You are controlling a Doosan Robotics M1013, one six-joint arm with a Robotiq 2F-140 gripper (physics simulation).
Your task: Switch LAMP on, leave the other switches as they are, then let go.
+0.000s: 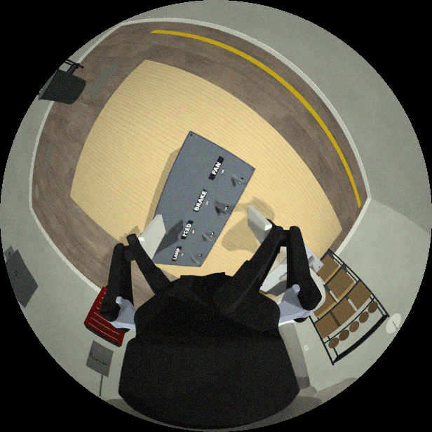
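A dark grey switch panel (187, 175) lies on the table, with four labelled switches in a row. The LAMP switch (197, 258) is at the end nearest the gripper body, beside its white label. The FEED switch (207, 236), the BRAKE switch (221, 208) and the FAN switch (237, 180) follow further away. Which way each lever is set is too small to tell. My gripper (204, 219) is open and empty above the panel, its pale fingertips on either side of the panel's lower part.
The pale wooden table (120, 120) lies under the panel. A grey-white device (285, 270) stands behind the right finger. A shelf rack with brown boxes (360, 347) is at lower right, a red cabinet (102, 322) at lower left. A yellow line (270, 71) runs along the floor.
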